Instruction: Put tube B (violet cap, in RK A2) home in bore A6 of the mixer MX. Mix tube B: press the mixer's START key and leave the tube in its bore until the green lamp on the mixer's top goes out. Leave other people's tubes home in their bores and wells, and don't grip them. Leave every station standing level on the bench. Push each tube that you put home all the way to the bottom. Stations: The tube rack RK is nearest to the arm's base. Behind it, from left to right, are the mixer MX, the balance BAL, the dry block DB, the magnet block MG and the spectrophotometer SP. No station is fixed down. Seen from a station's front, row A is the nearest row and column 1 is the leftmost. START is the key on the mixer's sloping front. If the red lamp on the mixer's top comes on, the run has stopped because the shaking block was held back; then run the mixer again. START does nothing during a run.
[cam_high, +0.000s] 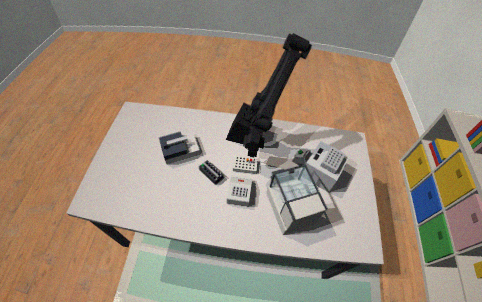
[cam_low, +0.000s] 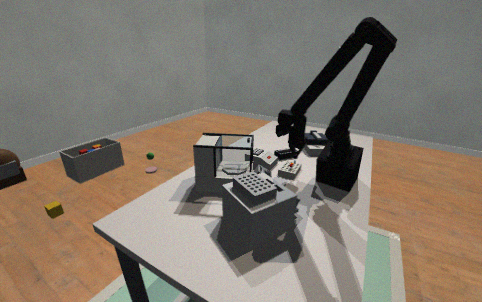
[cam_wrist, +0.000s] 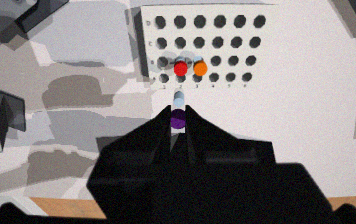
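Right now my hand is 2 cm above the tube B. Round my hand: tube rack: 9 cm below, 3 cm to the right, 3 cm ahead; red-capped tube: 8 cm below, 2 cm ahead; orange-capped tube: 8 cm below, 2 cm to the right, 2 cm ahead.
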